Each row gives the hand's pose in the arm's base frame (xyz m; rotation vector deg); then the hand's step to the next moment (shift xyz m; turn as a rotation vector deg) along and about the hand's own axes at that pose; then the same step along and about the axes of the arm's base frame.
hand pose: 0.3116 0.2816 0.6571 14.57 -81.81 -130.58
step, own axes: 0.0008 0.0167 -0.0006 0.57 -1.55 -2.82
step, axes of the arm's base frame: 0.0039 -0.0071 0.0146 0.15 -1.96 -2.61
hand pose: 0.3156 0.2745 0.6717 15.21 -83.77 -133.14
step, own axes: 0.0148 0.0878 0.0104 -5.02 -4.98 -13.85
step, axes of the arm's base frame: 0.0019 -0.0314 0.0839 8.40 -7.43 -10.78
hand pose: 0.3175 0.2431 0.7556 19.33 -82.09 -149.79
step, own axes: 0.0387 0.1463 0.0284 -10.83 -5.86 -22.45
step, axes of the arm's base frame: -0.0425 -0.0643 0.1333 16.24 -12.61 -15.26
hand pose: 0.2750 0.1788 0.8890 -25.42 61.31 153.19
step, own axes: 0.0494 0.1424 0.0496 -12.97 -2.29 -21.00
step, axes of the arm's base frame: -0.1007 -0.0613 0.1062 16.82 -14.33 -11.24
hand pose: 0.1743 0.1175 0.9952 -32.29 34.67 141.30
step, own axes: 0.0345 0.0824 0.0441 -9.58 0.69 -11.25
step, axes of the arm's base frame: -0.0860 -0.0258 0.0431 9.92 -10.16 -4.13
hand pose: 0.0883 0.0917 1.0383 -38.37 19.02 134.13
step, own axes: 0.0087 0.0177 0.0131 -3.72 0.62 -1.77
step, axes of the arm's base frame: -0.0223 -0.0032 0.0072 2.64 -3.17 0.59
